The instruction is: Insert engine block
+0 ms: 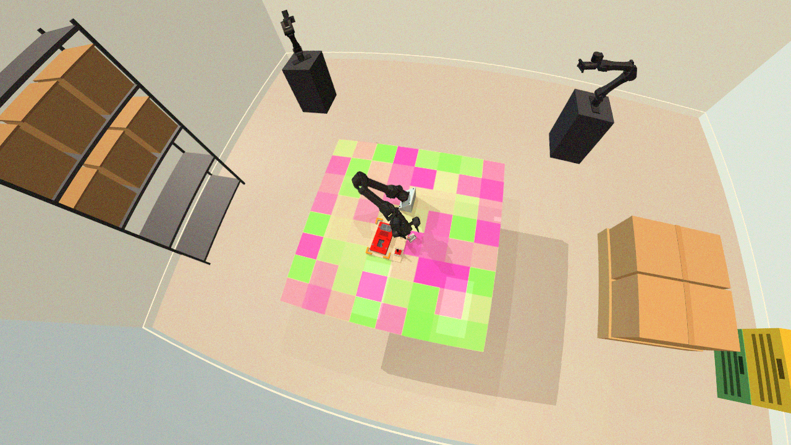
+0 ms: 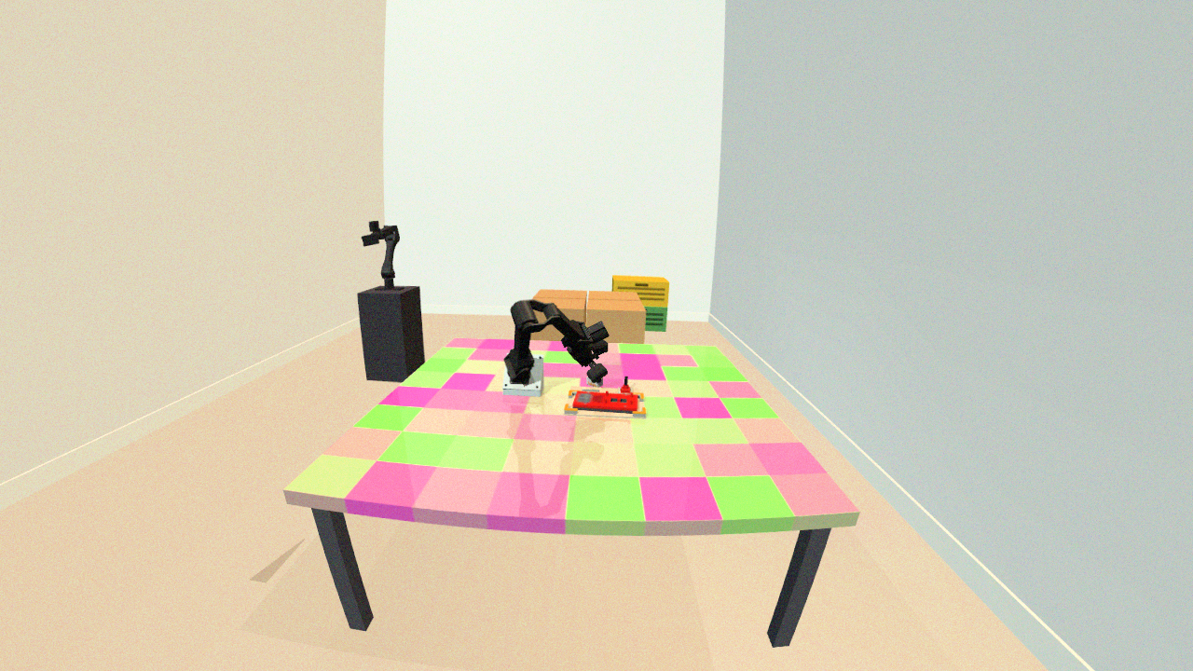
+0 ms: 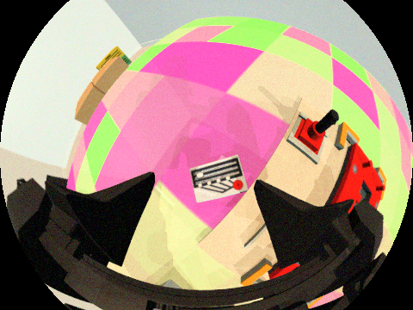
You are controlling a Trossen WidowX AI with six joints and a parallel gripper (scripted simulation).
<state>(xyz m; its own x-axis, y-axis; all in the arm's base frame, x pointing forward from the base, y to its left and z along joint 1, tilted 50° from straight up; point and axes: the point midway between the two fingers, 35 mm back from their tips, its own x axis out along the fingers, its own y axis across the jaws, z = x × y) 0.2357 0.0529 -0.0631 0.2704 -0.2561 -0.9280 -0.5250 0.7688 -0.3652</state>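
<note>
Now: gripper tip 1 cm short of the engine block and 3 cm above it.
</note>
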